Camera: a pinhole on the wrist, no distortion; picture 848 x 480 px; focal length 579.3 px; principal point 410.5 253.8 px. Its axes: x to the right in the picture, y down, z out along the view. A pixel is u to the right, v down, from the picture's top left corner.
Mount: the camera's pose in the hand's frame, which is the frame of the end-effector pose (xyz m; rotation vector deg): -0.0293 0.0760 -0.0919 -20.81 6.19 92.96
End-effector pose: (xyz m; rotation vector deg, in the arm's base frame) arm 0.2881 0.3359 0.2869 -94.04 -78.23 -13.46
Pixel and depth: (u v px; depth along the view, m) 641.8 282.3 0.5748
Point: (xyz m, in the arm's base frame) 0.4620 0.5469 -0.2641
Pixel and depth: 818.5 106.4 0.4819
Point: 0.6359 0.5860 -0.1559
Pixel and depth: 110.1 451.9 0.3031
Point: 0.1374 0.3891 0.0501
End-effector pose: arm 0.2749 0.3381 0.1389 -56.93 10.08 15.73
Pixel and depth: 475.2 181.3 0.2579
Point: 0.1827 0.5494 0.0851
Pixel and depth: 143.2 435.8 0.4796
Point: 0.0503 0.6365 0.4316
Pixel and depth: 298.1 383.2 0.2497
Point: 0.1305 0.4958 0.1757
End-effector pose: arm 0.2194 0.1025 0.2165 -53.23 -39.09 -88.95
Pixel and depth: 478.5 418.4 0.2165
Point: 0.3968 0.2194 0.1473
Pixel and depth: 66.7 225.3 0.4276
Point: 0.2565 0.4713 0.3622
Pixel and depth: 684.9 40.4 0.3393
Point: 0.5876 0.1898 0.3230
